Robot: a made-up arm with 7 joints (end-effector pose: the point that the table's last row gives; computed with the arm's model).
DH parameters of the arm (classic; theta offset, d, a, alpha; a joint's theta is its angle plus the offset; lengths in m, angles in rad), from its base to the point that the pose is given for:
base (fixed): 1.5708 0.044 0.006 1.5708
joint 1: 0 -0.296 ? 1.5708
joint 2: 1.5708 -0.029 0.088 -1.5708
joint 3: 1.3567 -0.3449 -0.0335 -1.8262
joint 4: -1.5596 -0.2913 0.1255 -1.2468
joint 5: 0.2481 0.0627 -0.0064 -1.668
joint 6: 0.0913 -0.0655 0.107 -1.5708
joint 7: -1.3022 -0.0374 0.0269 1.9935
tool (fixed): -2.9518 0.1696 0 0
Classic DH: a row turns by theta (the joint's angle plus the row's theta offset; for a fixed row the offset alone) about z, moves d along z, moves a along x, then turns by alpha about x.
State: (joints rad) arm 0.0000 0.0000 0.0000 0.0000 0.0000 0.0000 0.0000
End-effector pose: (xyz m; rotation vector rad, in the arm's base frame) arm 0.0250 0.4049 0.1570 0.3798 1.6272 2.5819
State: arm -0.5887 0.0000 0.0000 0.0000 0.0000 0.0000 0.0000
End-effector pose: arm 0.0250 0.4005 -0.0835 0.3270 2.2585 1.9574
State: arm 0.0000 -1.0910 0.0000 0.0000 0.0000 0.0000 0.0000
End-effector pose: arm -0.3225 0.5837 0.1570 0.4258 -1.3013 -1.8519
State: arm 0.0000 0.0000 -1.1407 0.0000 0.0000 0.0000 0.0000
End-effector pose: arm -0.0345 0.4049 -0.1038 -1.5104 -1.2556 -1.7346
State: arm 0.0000 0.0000 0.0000 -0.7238 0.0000 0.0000 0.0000
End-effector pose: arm -0.0179 0.3210 0.0629 0.2662 0.5971 2.8718
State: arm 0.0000 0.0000 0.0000 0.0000 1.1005 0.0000 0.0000
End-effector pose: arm -0.0095 0.3982 0.1543 0.3269 -1.3972 -1.7494
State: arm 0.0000 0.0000 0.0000 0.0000 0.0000 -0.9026 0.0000
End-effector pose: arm 0.0250 0.4756 0.0889 0.2885 2.5126 1.5653
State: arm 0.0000 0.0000 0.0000 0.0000 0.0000 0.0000 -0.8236
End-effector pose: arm -0.1006 0.4086 0.1570 0.2609 -1.4135 -2.0706
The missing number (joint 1, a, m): 0.202
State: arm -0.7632 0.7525 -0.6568 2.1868 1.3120 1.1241 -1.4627
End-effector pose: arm 0.4177 0.0676 -0.2773 -1.9933 0.6690 -1.3273
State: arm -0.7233 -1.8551 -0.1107 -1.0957 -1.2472 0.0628 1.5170
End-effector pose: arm -0.4107 0.0523 -0.3111 1.5298 1.4000 0.4631
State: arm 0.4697 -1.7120 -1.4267 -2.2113 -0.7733 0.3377 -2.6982
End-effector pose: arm -0.7465 0.0064 0.0528 1.0619 0.4063 -2.0287
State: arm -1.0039 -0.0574 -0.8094 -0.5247 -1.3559 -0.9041 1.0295
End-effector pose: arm -0.0630 0.0112 -0.2059 0.8452 0.8507 -0.7887
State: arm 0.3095 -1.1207 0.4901 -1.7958 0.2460 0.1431 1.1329
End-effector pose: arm -0.1955 0.7028 0.1399 -0.8743 0.9537 -1.6716
